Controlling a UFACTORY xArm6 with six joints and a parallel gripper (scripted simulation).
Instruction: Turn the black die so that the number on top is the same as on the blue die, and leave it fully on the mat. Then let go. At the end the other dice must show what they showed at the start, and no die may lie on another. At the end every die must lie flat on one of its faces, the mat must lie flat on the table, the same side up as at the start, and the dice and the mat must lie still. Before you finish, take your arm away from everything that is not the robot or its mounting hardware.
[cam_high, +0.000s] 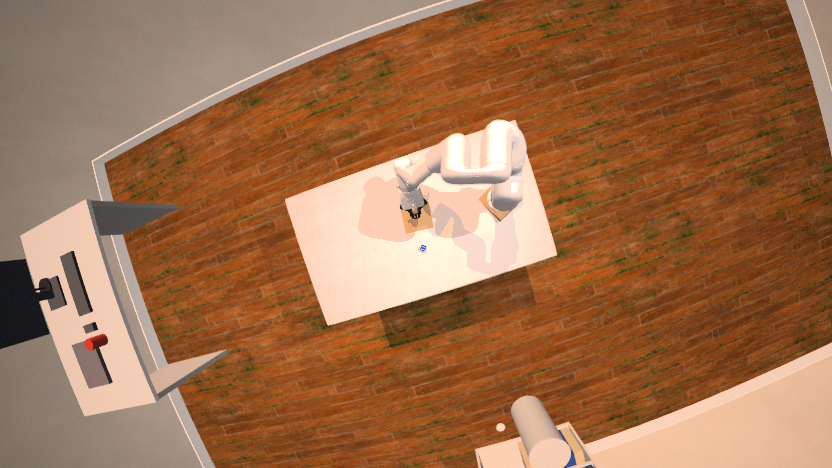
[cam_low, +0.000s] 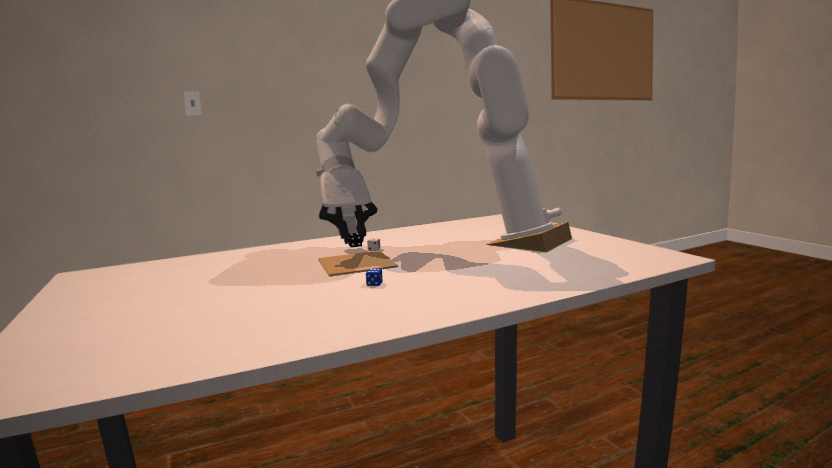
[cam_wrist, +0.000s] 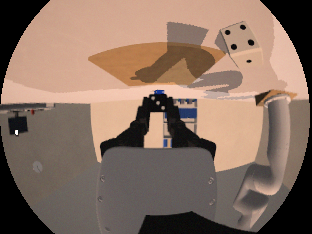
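The mat lies 60 mm below my hand and 20 mm to the left of it. Also, from my hand: blue die (170 mm to the left, 50 mm below, 10 mm ahead); black die (20 mm below, 10 mm to the left); white die (80 mm to the right, 70 mm behind, 50 mm below).
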